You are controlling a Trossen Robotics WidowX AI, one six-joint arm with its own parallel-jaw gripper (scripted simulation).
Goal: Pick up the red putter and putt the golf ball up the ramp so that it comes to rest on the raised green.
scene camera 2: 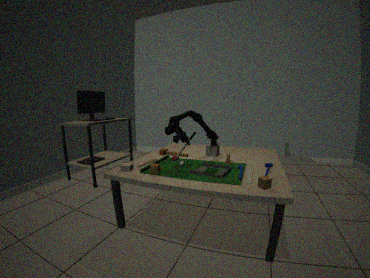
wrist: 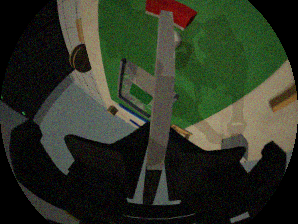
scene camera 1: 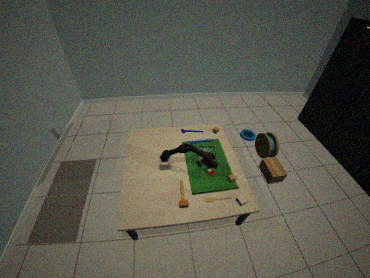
same spot on green mat: [wrist: 221, 58] = [scene camera 1: 199, 175]
